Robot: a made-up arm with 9 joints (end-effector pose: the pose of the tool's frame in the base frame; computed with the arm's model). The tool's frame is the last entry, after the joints.
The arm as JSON. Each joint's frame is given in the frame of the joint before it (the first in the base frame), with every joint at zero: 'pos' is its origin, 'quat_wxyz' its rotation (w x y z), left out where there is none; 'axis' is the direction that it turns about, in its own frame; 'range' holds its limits. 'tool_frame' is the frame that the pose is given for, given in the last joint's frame.
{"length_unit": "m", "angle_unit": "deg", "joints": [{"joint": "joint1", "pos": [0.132, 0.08, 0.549], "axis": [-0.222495, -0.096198, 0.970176], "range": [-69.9, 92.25]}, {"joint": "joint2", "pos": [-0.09, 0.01, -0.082], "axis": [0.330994, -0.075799, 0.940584], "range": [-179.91, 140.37]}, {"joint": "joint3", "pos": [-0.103, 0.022, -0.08], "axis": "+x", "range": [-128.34, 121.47]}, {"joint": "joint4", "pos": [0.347, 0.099, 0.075], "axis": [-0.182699, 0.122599, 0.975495], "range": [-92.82, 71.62]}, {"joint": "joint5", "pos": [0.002, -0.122, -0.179], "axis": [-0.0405, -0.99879, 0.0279], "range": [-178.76, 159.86]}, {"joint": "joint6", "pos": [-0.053, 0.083, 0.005], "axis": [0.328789, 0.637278, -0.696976], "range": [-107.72, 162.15]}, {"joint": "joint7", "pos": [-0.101, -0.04, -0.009], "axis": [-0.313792, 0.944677, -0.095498], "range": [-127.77, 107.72]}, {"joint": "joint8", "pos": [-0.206, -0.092, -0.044], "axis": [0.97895, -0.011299, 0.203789], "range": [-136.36, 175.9]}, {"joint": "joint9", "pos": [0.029, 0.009, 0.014], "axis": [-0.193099, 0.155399, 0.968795], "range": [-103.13, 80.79]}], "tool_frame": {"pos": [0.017, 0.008, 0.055]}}
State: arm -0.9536 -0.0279 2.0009 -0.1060 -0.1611 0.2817 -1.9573 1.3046 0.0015
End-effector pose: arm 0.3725 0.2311 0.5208 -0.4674 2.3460 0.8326
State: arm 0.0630 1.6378 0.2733 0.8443 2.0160 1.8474 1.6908 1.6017 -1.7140
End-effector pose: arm 0.0807 0.4908 0.2524 -1.5098 1.4870 0.5474
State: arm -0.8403 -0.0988 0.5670 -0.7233 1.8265 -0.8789 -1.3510 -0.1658 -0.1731
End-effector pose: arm 0.1743 -0.0085 0.2026 -2.0709 -1.7356 0.2094
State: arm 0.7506 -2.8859 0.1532 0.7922 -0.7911 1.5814 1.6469 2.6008 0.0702
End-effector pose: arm -0.0533 -0.2612 0.7782 -0.2355 0.7896 1.2608
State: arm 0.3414 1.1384 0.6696 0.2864 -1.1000 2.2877 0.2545 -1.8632 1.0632
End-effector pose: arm -0.0275 0.5158 0.6557 0.9983 -1.5435 -0.3511
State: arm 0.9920 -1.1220 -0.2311 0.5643 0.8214 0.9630 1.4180 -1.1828 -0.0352
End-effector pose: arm 0.1689 -0.0866 0.4391 -1.8023 1.1788 0.0245
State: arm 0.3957 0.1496 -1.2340 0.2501 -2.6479 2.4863 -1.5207 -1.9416 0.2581
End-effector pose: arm 0.3297 0.1656 0.1391 0.2468 -0.8065 0.4344
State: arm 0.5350 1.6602 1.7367 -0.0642 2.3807 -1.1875 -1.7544 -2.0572 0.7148
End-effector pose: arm -0.0803 0.2375 0.5296 0.3016 -0.5647 -1.7115
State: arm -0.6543 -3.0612 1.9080 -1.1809 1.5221 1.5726 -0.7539 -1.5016 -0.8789
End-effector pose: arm -0.1756 -0.0399 0.8910 -1.1783 0.6776 -0.0675
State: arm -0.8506 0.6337 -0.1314 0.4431 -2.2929 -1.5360 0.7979 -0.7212 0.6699
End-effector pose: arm 0.4771 -0.0147 0.4321 -0.3388 1.0353 2.4006
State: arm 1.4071 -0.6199 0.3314 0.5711 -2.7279 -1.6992 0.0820 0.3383 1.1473
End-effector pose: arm 0.5930 0.1463 0.4157 -1.0548 -2.0735 -2.0525
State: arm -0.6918 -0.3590 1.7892 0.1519 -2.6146 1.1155 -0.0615 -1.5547 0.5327
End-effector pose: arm 0.4168 -0.2716 0.5184 -0.5917 1.0860 2.4585
